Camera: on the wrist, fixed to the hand. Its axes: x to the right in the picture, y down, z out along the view.
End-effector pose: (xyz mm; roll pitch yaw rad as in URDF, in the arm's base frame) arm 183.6 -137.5 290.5 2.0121 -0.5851 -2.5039
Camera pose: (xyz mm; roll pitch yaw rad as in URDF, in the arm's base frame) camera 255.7 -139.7 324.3 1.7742 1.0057 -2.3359
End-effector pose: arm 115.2 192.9 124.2 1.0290 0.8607 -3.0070
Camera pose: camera 146.7 122.2 143.1 -0.9233 0.3990 1.1418
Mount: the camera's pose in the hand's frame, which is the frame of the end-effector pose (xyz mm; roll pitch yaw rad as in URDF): -28.5 34.7 -65.8 0.0732 -0.3515 -1.5988
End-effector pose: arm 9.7 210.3 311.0 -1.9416 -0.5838 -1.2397
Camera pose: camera -66.4 204.3 288.2 2.4057 -0.6576 0.9135
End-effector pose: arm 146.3 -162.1 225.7 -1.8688 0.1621 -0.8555
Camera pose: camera 71.2 -187.1 216.6 -2.8466 -0.9105 0.5473
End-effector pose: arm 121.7 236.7 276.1 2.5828 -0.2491 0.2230
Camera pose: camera 75.7 231.9 341.0 2.8414 0.8814 1.5246
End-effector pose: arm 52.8 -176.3 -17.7 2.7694 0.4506 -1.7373
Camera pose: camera 43.4 -181.4 61.2 -2.4886 0.6243 0.2282
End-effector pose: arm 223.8 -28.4 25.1 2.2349 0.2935 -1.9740
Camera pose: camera 254.8 -33.3 98.3 -2.2616 1.1266 0.3708
